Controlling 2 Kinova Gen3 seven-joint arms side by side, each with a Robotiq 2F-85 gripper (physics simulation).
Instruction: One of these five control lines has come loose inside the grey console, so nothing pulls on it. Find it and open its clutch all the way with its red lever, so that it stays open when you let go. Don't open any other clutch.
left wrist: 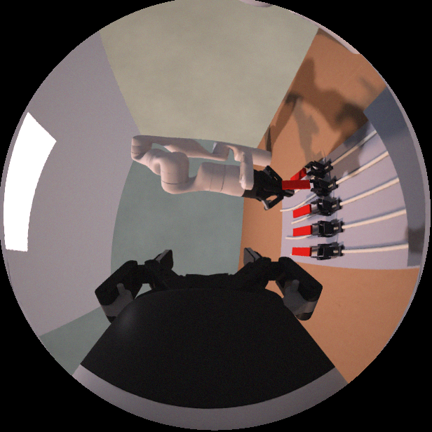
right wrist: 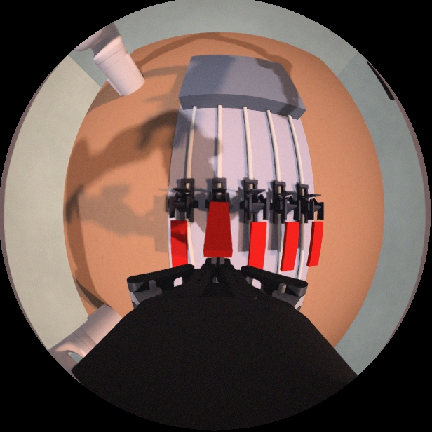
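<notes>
The grey console (right wrist: pixel 240 77) (left wrist: pixel 392 117) has five pale lines running from it through black clutches. The second clutch from the left in the right wrist view (right wrist: pixel 218 192) has its red lever (right wrist: pixel 218 230) (left wrist: pixel 296 185) raised towards the camera. The other red levers, the leftmost (right wrist: pixel 179 242), the middle (right wrist: pixel 257 245), the fourth (right wrist: pixel 290 246) and the rightmost (right wrist: pixel 315 243), lie lower. My right gripper (right wrist: pixel 217 261) (left wrist: pixel 292 192) is shut, with its tips close to the raised lever's free end; contact is unclear. My left gripper (left wrist: pixel 207 257) is open and empty, away from the clutches.
The clutches stand on a pale base board (right wrist: pixel 232 145) (left wrist: pixel 370 259) on the orange-brown table (right wrist: pixel 350 200) (left wrist: pixel 370 300). The right arm (left wrist: pixel 215 177) reaches in beside the levers. Pale parts of the other arm (right wrist: pixel 120 70) show at the left of the right wrist view.
</notes>
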